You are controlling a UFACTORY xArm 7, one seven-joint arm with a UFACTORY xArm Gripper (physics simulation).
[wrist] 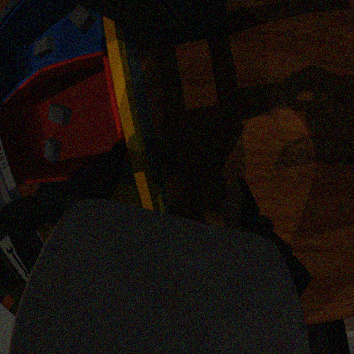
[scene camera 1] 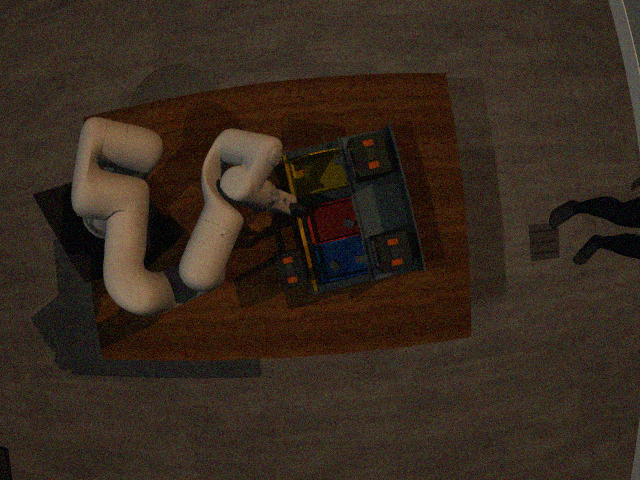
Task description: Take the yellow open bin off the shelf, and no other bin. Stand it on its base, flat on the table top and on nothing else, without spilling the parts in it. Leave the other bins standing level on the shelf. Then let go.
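Places are measured from the arm's base along level axes (x back, y down, z right), in metres.
Pixels of known places: gripper, fingertip midpoint: (wrist: 177, 176).
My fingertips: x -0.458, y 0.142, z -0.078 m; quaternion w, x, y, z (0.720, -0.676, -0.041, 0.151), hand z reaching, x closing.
Observation:
Ahead of a thing's pixels: the offset from my fingertips to its middle. "spot": to the spot under its first point. Level surfaces: height alone.
The yellow open bin {dx -0.090, dy +0.005, dz -0.108 m} (scene camera 1: 321, 174) stands on the shelf at its upper end in the scene view; its parts are too dark to make out, and it does not show clearly in the wrist view. The red bin {dx -0.144, dy +0.013, dz +0.015 m} (scene camera 1: 334, 221) (wrist: 82, 120) and the blue bin {dx -0.178, dy +0.013, dz +0.110 m} (scene camera 1: 341, 258) (wrist: 65, 37) stand beside it on the shelf, with grey parts in them. My gripper (scene camera 1: 298, 208) (wrist: 177, 176) is open and empty. It is at the shelf's yellow front lip {spot: dx -0.069, dy -0.008, dz +0.100 m} (scene camera 1: 307, 248) (wrist: 120, 85), near the gap between the yellow and red bins. Its fingers are very dark.
Dark cases with orange latches stand at the shelf's back, one at the upper corner {spot: dx -0.192, dy -0.142, dz -0.136 m} (scene camera 1: 369, 155) and one at the lower {dx -0.269, dy -0.106, dz +0.078 m} (scene camera 1: 393, 251). Another dark case {dx -0.035, dy -0.009, dz +0.155 m} (scene camera 1: 290, 269) is in front of the lip. The wooden table {dy +0.057 m} (scene camera 1: 289, 330) extends around the shelf. The arm reaches in from the left.

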